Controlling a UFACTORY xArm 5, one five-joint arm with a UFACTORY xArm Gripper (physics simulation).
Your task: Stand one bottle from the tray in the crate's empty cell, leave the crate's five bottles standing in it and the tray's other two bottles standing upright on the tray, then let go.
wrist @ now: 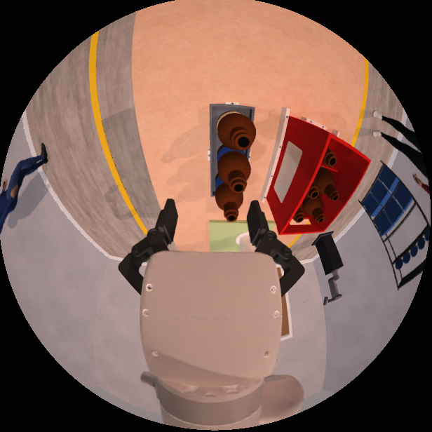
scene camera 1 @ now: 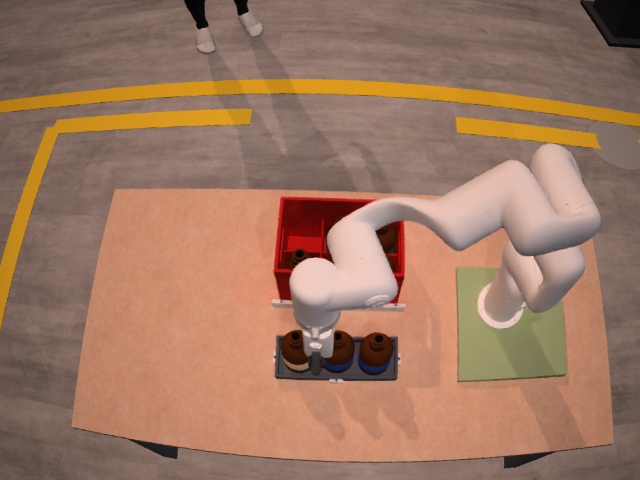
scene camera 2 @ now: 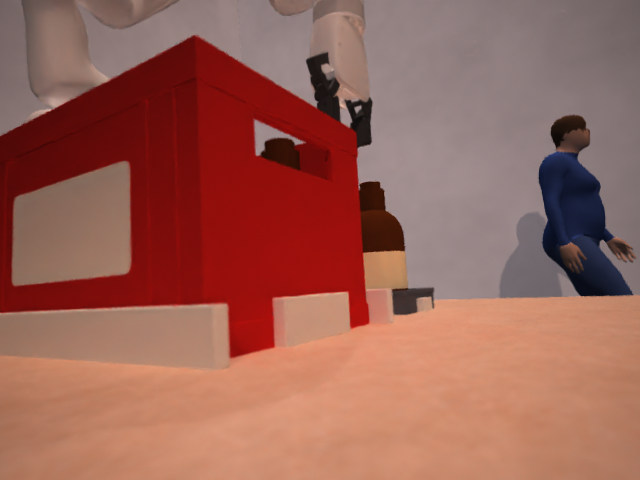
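Seen in the pictures: arm's base, origin of its link: (scene camera 1: 500,306).
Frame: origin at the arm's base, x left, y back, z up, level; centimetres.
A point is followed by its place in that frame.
Note:
My gripper (scene camera 1: 316,363) (scene camera 2: 347,126) {z 22.4, x 10.2, y -45.4 cm} (wrist: 212,207) is open and empty, its fingertips above the bottle tops over the tray. In scene camera 1 it overlaps the gap between the cream-label bottle (scene camera 1: 293,352) {z 9.8, x 7.2, y -50.7 cm} (scene camera 2: 383,232) {z 7.2, x 2.0, y -51.8 cm} (wrist: 236,129) and the middle blue-label bottle (scene camera 1: 342,352) {z 9.9, x 8.4, y -40.5 cm} (wrist: 233,167). Another blue-label bottle (scene camera 1: 375,353) {z 10.1, x 9.8, y -33.8 cm} (wrist: 229,197) stands at the tray's right end. All three stand upright in the dark grey tray (scene camera 1: 356,376) {z 0.6, x 11.8, y -37.7 cm} (scene camera 2: 405,303) {z -0.9, x -0.5, y -54.2 cm} (wrist: 213,150). The red crate (scene camera 1: 284,285) {z 8.6, x -9.1, y -51.0 cm} (scene camera 2: 279,232) {z 5.2, x -21.1, y -50.6 cm} (wrist: 312,145) holds brown bottles (scene camera 1: 385,237) {z 10.3, x -17.2, y -27.4 cm} (wrist: 325,181); its back-left cell (scene camera 1: 303,227) {z 3.3, x -26.2, y -45.2 cm} is empty. My arm hides part of the crate.
A white strip (scene camera 1: 281,304) {z 0.3, x -8.2, y -52.4 cm} (wrist: 276,155) runs along the crate's front, between crate and tray. The arm's base stands on a green mat (scene camera 1: 475,356) {z -0.4, x 11.6, y -9.0 cm} (wrist: 222,237) at the table's right. My arm (scene camera 1: 361,263) {z 52.2, x 9.0, y -38.5 cm} reaches over the crate. A person in blue (scene camera 2: 571,191) stands beyond the table.

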